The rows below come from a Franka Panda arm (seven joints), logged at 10 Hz.
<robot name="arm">
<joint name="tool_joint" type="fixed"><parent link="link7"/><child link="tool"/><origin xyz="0 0 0.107" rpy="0 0 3.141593"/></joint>
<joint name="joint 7" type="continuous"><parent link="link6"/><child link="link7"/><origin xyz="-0.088 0 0" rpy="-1.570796 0 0"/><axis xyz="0 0 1"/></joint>
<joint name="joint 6" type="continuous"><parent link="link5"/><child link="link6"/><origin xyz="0 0 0" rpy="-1.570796 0 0"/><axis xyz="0 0 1"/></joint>
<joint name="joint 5" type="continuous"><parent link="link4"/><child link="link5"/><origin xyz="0.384 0.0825 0" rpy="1.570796 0 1.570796"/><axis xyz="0 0 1"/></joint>
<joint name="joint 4" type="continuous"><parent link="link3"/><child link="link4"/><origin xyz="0 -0.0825 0" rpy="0 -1.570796 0"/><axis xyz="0 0 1"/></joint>
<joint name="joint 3" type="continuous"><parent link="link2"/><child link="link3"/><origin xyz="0.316 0 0" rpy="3.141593 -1.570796 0"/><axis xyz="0 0 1"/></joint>
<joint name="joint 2" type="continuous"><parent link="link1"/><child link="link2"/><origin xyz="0 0 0" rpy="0 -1.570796 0"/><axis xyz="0 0 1"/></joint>
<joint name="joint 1" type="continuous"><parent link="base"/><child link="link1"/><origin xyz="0 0 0.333" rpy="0 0 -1.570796"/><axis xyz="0 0 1"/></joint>
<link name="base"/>
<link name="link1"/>
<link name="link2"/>
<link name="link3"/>
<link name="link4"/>
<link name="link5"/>
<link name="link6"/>
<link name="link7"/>
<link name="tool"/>
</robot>
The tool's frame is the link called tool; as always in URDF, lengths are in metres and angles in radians. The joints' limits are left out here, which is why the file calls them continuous.
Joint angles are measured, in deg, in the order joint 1, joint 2, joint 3, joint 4, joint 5, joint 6, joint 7. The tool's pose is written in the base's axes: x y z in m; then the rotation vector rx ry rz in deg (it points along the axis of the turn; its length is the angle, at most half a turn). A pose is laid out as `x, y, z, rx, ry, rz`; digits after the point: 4 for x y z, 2 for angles.
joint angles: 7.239 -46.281 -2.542 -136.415 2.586 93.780 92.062
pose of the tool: 0.3065, 0.0257, 0.5914, -126.76, 119.72, 1.43
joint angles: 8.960 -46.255 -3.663 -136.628 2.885 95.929 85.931
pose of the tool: 0.3103, 0.0278, 0.5929, -132.12, 110.46, 0.28
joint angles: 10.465 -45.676 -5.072 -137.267 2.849 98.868 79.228
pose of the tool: 0.3181, 0.0269, 0.5889, -137.14, 101.12, -1.21
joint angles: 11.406 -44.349 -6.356 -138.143 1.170 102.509 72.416
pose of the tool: 0.3304, 0.0222, 0.5795, -142.69, 92.78, -4.47
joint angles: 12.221 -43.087 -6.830 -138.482 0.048 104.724 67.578
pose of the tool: 0.3392, 0.0234, 0.5729, -147.20, 86.25, -6.56
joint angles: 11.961 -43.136 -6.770 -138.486 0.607 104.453 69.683
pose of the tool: 0.3386, 0.0230, 0.5727, -145.10, 89.16, -5.58
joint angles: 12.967 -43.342 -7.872 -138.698 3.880 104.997 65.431
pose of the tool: 0.3384, 0.0256, 0.5730, -145.13, 82.69, -3.02
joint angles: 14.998 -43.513 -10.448 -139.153 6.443 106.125 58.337
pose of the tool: 0.3405, 0.0228, 0.5710, -146.23, 72.65, -1.46
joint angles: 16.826 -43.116 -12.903 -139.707 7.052 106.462 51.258
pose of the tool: 0.3437, 0.0182, 0.5626, -149.00, 63.40, -0.28
